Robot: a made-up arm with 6 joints.
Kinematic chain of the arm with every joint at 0, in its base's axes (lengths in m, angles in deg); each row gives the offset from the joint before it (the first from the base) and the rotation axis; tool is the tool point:
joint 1: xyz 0 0 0.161 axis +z
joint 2: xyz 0 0 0 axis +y
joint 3: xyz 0 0 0.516 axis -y
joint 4: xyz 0 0 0 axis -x
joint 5: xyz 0.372 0 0 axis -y
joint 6: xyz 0 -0.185 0 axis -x
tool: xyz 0 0 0
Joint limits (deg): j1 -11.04..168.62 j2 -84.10..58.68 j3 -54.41..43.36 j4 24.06..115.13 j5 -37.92..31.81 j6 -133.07..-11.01
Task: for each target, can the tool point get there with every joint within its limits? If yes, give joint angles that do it. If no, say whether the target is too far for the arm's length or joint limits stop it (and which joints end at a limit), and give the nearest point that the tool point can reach.
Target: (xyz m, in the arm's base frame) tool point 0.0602 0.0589 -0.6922
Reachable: no: joint limits stop it (at a limit: joint 2, joint 3) | nearest point 0.3324 0.3253 0.0145 | short by 0.803 m
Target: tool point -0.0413 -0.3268 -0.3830
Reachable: no: joint limits stop it (at a limit: joint 1, joint 2, joint 3, joint 4) | nearest point 0.3252 -0.2356 0.0574 | short by 0.580 m
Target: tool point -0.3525 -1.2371 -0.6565
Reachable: no: too far | nearest point -0.2429 -0.8524 0.3968 | short by 1.127 m
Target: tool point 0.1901 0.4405 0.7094
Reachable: yes | joints 64.30 7.35 -13.90 96.13 -26.99 -119.20
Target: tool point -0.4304 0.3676 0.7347
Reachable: yes | joints 139.28 17.94 3.00 90.67 -17.55 -85.12
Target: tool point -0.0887 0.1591 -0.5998
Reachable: no: joint limits stop it (at a limit: joint 2, joint 3) | nearest point -0.2265 0.4062 0.0145 | short by 0.676 m
